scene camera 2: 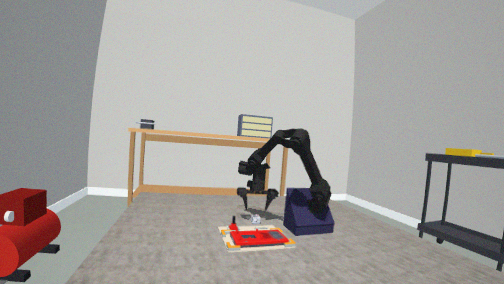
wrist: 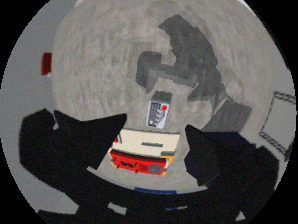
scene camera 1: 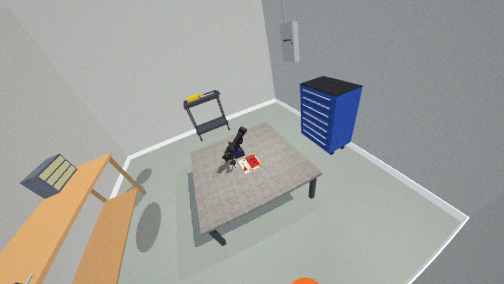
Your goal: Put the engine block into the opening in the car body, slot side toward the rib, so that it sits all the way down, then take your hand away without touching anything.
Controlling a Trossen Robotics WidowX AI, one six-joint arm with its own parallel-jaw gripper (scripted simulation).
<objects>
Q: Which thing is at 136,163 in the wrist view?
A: A red car body.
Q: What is my gripper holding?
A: Nothing.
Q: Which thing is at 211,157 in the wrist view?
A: My gripper.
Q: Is my gripper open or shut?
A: Open.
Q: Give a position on a red car body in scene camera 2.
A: At 257,238
</objects>
